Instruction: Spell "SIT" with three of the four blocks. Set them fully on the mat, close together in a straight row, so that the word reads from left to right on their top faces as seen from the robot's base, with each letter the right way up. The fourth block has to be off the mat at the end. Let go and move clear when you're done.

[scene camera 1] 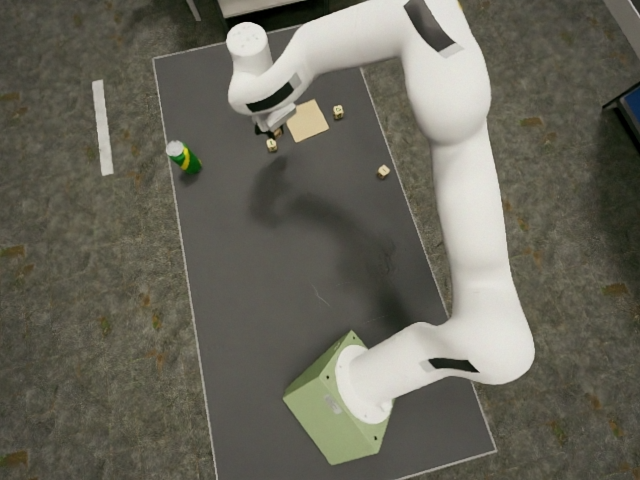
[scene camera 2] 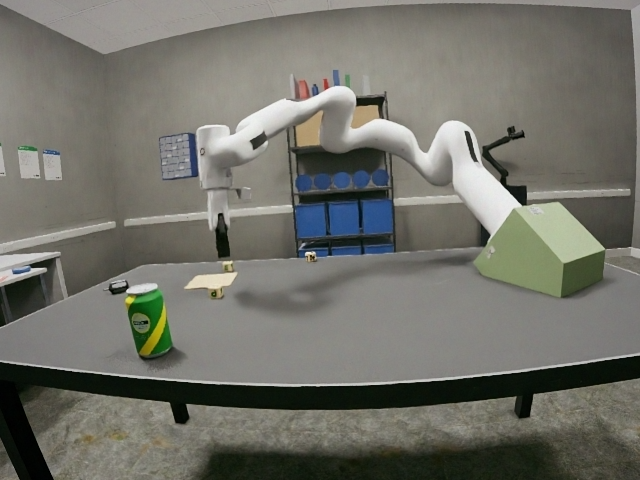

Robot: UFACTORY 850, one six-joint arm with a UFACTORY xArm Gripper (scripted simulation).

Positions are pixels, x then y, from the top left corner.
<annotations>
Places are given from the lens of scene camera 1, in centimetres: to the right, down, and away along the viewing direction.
tan mat [scene camera 1: 309,121]: -4, -46, 98
</annotations>
